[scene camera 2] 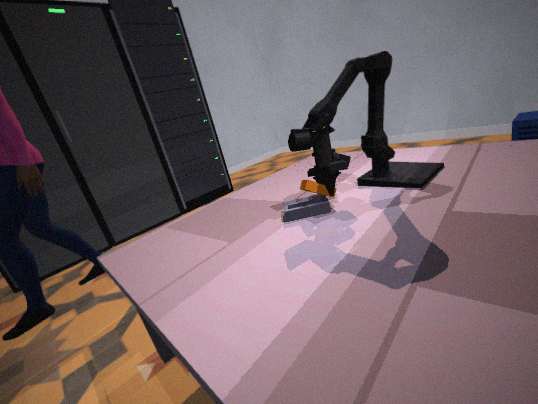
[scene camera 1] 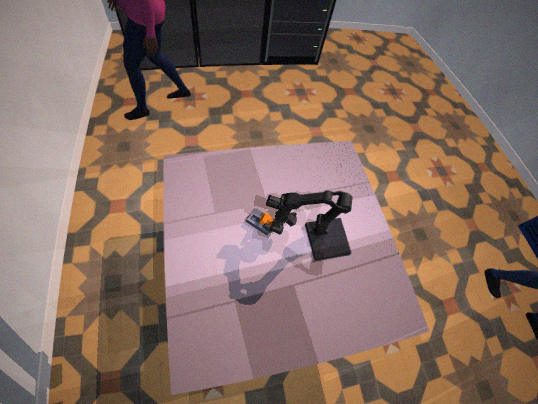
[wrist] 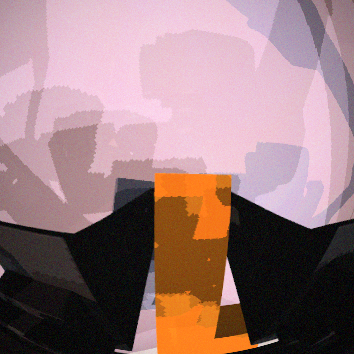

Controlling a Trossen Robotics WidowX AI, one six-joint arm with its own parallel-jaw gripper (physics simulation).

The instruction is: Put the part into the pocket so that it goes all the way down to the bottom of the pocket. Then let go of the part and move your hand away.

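Seen in the pictures: gripper, between the fingertips: (scene camera 2: 329, 195) (wrist: 186, 195); arm's base, origin of its link: (scene camera 2: 380, 173) (scene camera 1: 319, 230).
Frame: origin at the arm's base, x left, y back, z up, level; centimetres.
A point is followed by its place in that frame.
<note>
The orange part (scene camera 1: 266, 219) @[x -12.7, y -28.4, z 8.1 cm] (scene camera 2: 314, 187) @[x -12.4, y -27.6, z 5.5 cm] (wrist: 191, 250) @[x -10.4, y -23.5, z 4.4 cm] is between the two black fingers of my gripper (scene camera 1: 274, 226) @[x -9.6, y -23.8, z 1.1 cm] (scene camera 2: 330, 191) @[x -9.6, y -23.8, z 1.1 cm] (wrist: 186, 195) @[x -9.6, y -23.8, z 1.1 cm], which is shut on it. In scene camera 2 the part is tilted, its far-left end higher than its end at the fingers. A gap shows between that raised end and the grey pocket block (scene camera 1: 255, 224) @[x -14.6, y -33.3, z 1.1 cm] (scene camera 2: 306, 210) @[x -13.6, y -33.1, z 0.0 cm] (wrist: 132, 194) @[x -12.1, y -22.3, z -0.4 cm] below. The block sits on the table, and the part is over its gripper-side half, outside the pocket. The fingers and part hide much of the block in the wrist view; whether the part's lower end touches it I cannot tell.
The arm's black base plate (scene camera 1: 330, 242) @[x 8.6, y 2.7, z -0.5 cm] (scene camera 2: 405, 175) @[x 8.5, y -2.0, z -0.6 cm] stands on the pink table (scene camera 1: 210, 345) @[x 34.6, y -73.6, z -2.4 cm] (scene camera 2: 210, 320) @[x -11.6, y -77.0, z -2.4 cm], to the right of the block. Arm shadows fall over the table beside the block. People and dark server cabinets (scene camera 1: 230, 32) (scene camera 2: 65, 115) are beyond the table.
</note>
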